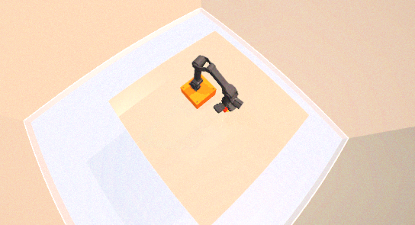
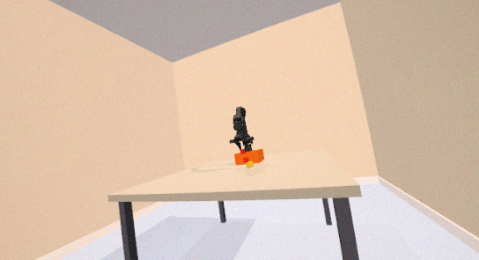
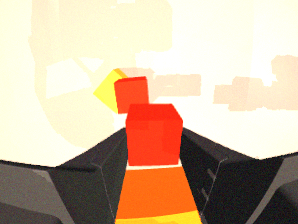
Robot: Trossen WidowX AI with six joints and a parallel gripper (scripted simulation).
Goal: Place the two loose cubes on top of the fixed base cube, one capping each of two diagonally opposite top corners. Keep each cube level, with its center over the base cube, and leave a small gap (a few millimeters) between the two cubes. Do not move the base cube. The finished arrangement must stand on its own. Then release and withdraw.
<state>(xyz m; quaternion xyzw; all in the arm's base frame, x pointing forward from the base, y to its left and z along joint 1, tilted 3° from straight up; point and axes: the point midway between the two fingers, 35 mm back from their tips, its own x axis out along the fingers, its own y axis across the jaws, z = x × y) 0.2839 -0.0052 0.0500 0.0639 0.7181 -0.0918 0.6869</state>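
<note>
The yellow cube lies 100 mm below my gripper tip, 40 mm to the left of it and 20 mm ahead of it.
</note>
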